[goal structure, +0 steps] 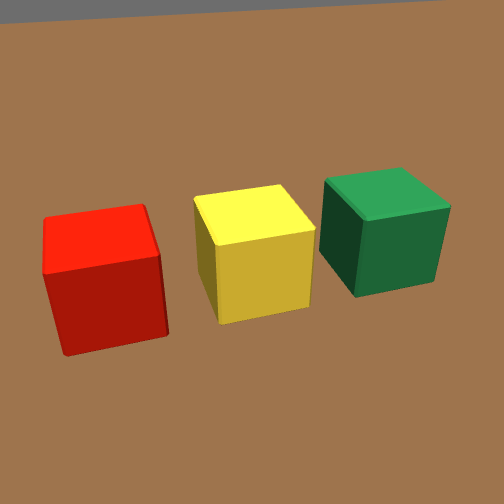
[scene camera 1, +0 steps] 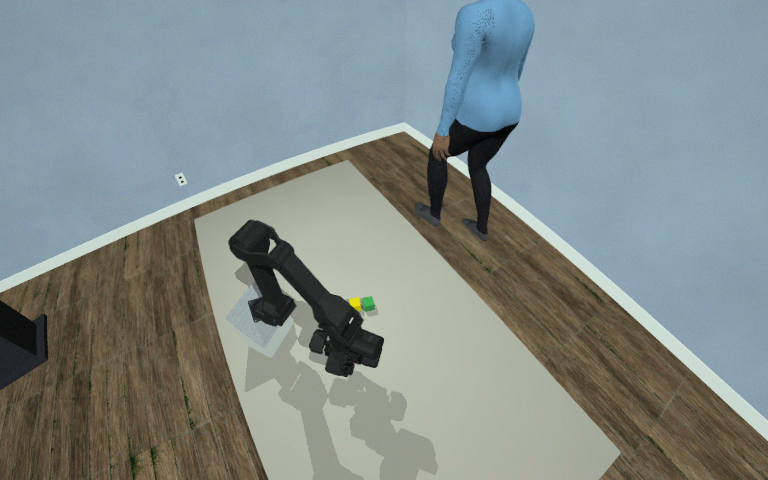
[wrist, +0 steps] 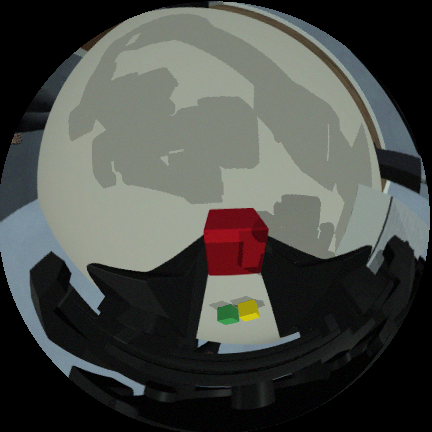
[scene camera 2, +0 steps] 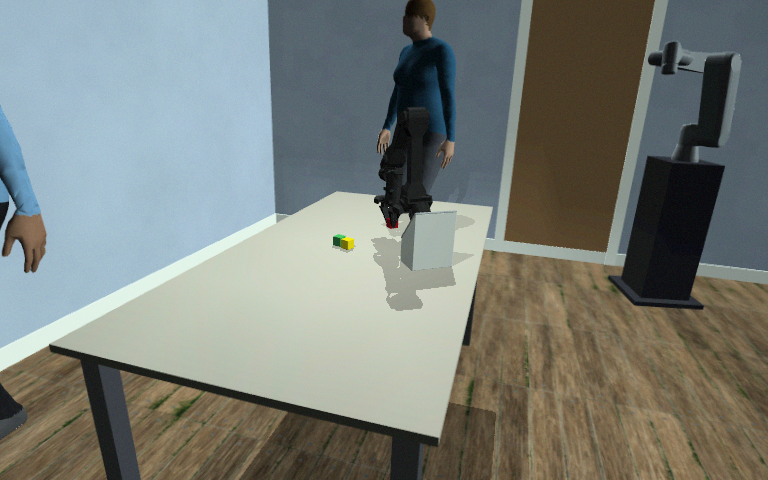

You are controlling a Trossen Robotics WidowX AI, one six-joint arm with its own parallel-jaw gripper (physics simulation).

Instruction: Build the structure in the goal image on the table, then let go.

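Frame: origin at the arm's base, x left, y back, z up, level; centimetres.
Seen in the pictures: gripper, fingertip midpoint: (wrist: 231, 237) (scene camera 2: 390, 226); arm's base, link origin: (scene camera 1: 260, 308) (scene camera 2: 424, 223).
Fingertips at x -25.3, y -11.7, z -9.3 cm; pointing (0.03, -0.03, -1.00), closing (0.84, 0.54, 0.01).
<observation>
Offsets run from my fingertips to a thing's middle. Level surfaces: height alone.
My gripper (scene camera 2: 390, 219) (wrist: 231, 237) is shut on a red cube @(dx -0.4, dy +0.5, dz +1.3 cm) (scene camera 2: 391, 224) (wrist: 232, 242), one finger on each side of it. The cube's height over the table @(dz -4.4 cm) (scene camera 1: 481, 384) (scene camera 2: 254, 316) (wrist: 150, 225) is hard to judge. In scene camera 1 the arm hides the red cube. A yellow cube @(dx +14.4, dy -14.1, dz -2.7 cm) (scene camera 1: 355, 303) (scene camera 2: 347, 243) (wrist: 248, 310) and a green cube @(dx +11.7, dy -17.4, dz -2.7 cm) (scene camera 1: 368, 303) (scene camera 2: 338, 240) (wrist: 228, 314) lie side by side on the table, apart from the red cube. Whether they touch is hard to tell.
A pale, slanted block (scene camera 2: 433, 240) (wrist: 357, 217) stands near the arm's base. A person in blue (scene camera 1: 491, 73) stands beside the table, and another person (scene camera 2: 427, 79) stands behind it. A second robot (scene camera 2: 719, 101) stands on a black pedestal (scene camera 2: 671, 226) away from the table.
</observation>
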